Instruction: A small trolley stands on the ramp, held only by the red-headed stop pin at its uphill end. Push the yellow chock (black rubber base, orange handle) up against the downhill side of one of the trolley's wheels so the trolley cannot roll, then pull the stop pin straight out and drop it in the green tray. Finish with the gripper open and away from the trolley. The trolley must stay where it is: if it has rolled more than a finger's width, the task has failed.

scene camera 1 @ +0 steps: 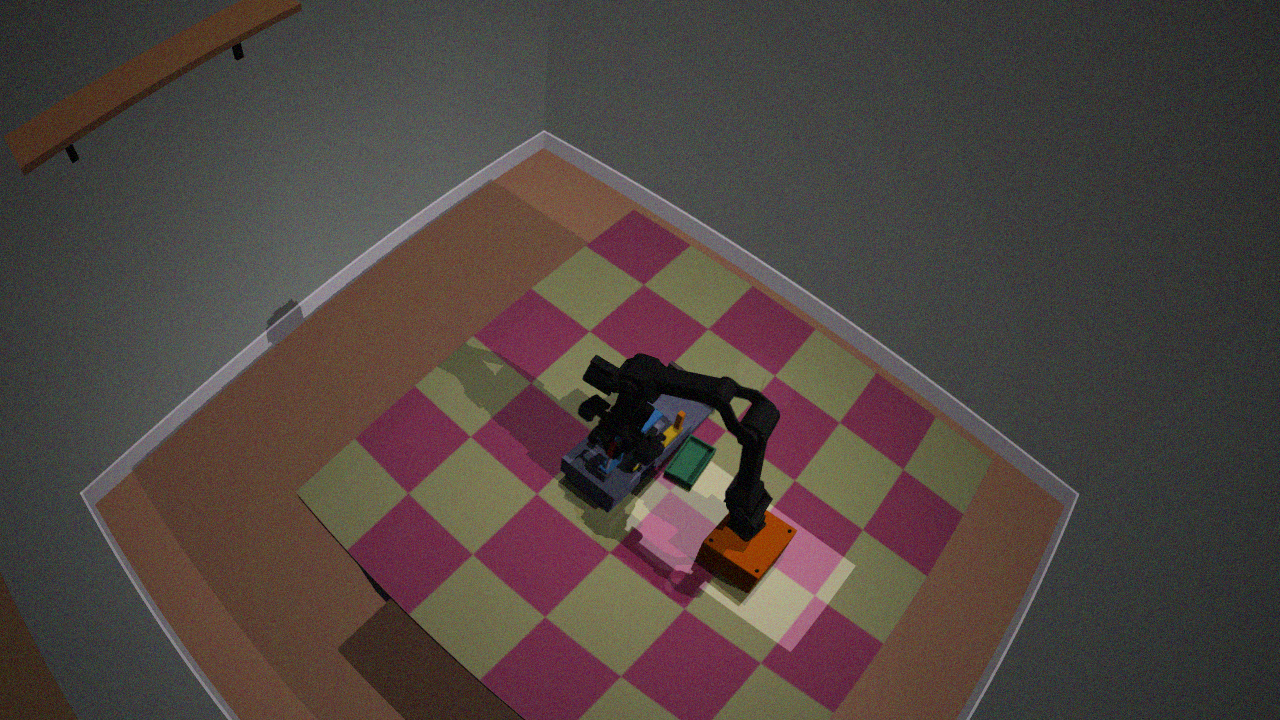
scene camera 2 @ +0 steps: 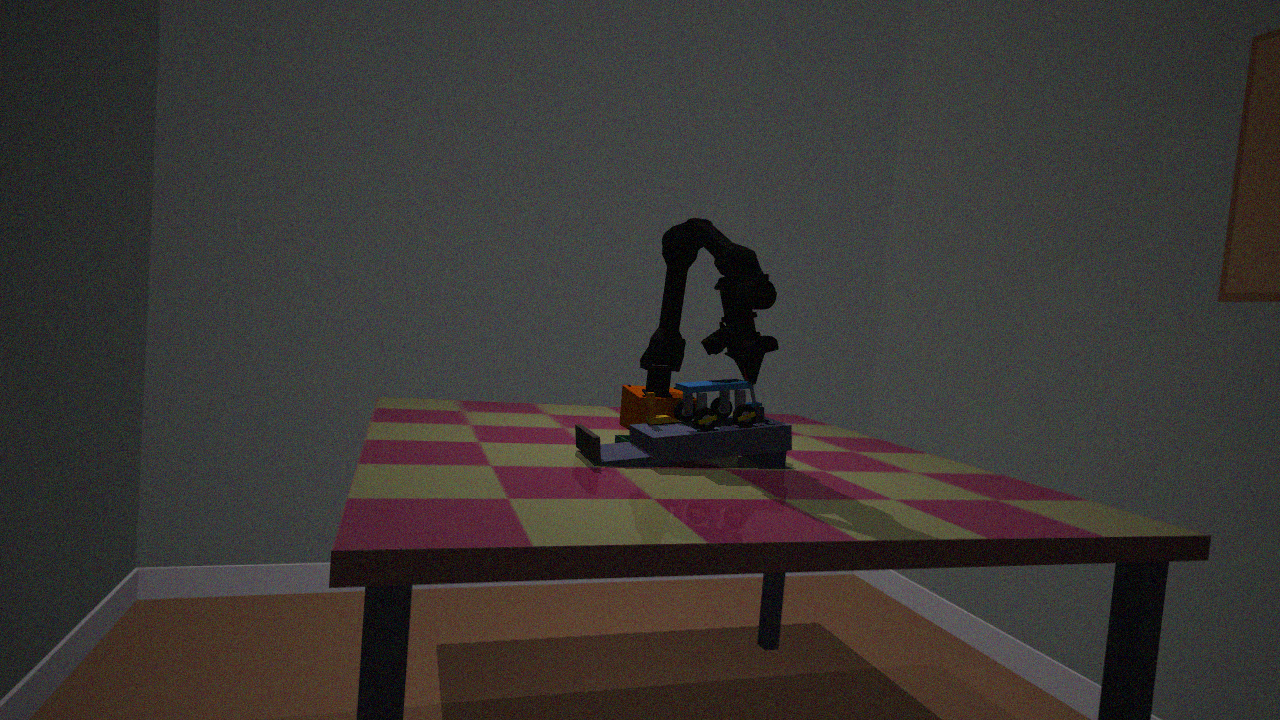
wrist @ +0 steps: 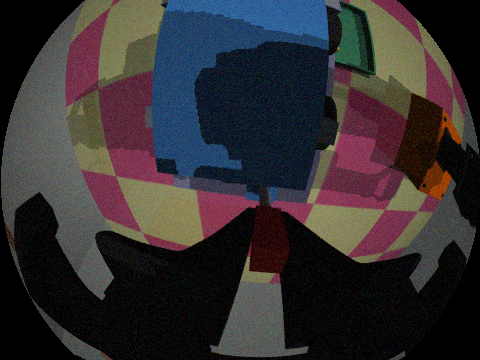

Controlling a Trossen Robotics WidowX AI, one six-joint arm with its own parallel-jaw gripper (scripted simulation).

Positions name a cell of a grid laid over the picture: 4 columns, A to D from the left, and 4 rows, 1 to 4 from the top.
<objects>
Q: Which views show my gripper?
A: Scene camera 1, scene camera 2 and the wrist view: all of them.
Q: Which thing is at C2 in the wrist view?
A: A blue-topped trolley.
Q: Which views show the blue-topped trolley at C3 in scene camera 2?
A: Scene camera 1, scene camera 2 and the wrist view: all of them.
</objects>
